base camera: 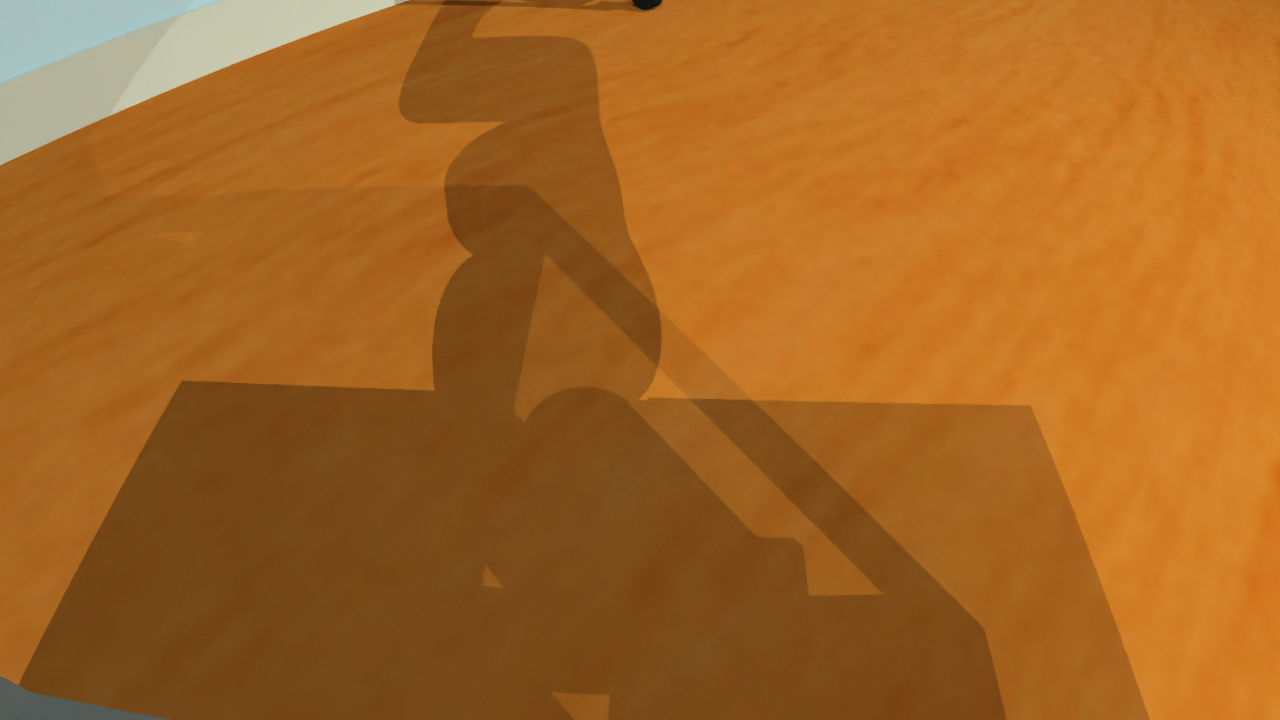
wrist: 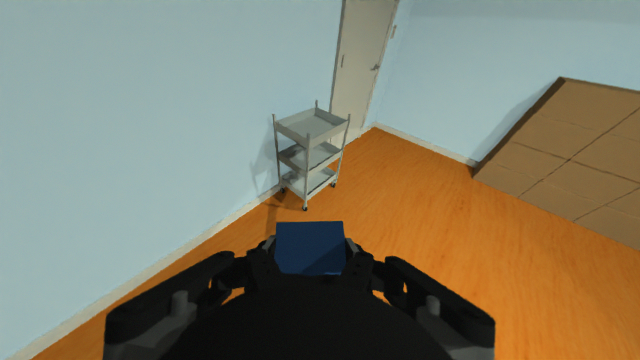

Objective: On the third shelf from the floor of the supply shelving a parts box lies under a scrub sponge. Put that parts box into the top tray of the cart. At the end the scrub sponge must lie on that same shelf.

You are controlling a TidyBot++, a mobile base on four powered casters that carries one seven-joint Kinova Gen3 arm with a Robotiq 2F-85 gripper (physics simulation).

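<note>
My gripper is shut on the dark blue parts box, which sits between the two fingertips in the wrist view. The grey three-tier cart stands on the floor beyond the box, a little above it in the wrist view, close to the left wall. Its top tray faces up and no object shows in it. A black caster of the cart shows at the top edge of the base camera view. The supply shelving and the scrub sponge do not show in these views.
A pale door is behind the cart near the room corner. A large brown panelled block stands at the right. The light blue wall runs along the left. Shadows of the arm and base fall on the wooden floor.
</note>
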